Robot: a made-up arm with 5 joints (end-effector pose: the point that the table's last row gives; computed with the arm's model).
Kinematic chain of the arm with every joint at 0, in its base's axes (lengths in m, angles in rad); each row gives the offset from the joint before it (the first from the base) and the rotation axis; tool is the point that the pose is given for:
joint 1: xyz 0 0 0.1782 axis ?
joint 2: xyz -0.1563 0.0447 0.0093 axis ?
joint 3: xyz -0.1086 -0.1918 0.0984 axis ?
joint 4: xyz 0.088 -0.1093 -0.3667 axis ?
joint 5: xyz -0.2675 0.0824 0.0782 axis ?
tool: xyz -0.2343 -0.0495 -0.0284
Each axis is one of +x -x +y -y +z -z.
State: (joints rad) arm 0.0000 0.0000 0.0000 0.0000 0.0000
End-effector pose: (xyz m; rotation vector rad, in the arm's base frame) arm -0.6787 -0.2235 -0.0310 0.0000 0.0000 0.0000
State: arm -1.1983 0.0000 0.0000 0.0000 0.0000
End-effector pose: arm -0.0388 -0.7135 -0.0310 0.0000 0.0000 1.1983
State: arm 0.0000 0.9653 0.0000 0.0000 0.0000
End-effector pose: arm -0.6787 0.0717 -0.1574 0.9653 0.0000 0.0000
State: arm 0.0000 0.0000 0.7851 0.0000 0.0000
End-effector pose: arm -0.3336 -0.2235 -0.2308 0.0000 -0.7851 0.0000
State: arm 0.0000 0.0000 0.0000 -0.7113 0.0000
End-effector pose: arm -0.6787 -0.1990 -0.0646 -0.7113 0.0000 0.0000
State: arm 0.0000 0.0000 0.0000 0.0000 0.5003
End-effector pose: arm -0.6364 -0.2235 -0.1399 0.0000 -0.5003 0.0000
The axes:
joint 1: -z
joint 2: +x
joint 3: -y
joint 4: +x
joint 5: -y

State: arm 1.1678 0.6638 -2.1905 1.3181 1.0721
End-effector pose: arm -0.5340 0.2195 0.5090 1.2807 1.0533 -1.9264
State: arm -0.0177 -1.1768 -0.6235 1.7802 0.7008
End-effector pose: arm -0.7249 -0.0125 0.4023 0.3420 -0.5946 -0.7879
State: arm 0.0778 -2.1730 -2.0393 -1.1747 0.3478
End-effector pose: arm -0.3937 0.7756 0.0895 -1.6731 2.3193 -0.9489
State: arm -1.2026 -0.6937 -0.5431 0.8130 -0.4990
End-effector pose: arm -0.0812 -0.7455 0.5257 -0.3370 0.8711 0.7767
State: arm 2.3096 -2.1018 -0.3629 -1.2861 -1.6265
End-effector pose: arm 0.3267 0.4560 0.2415 0.4896 -1.2477 0.2606
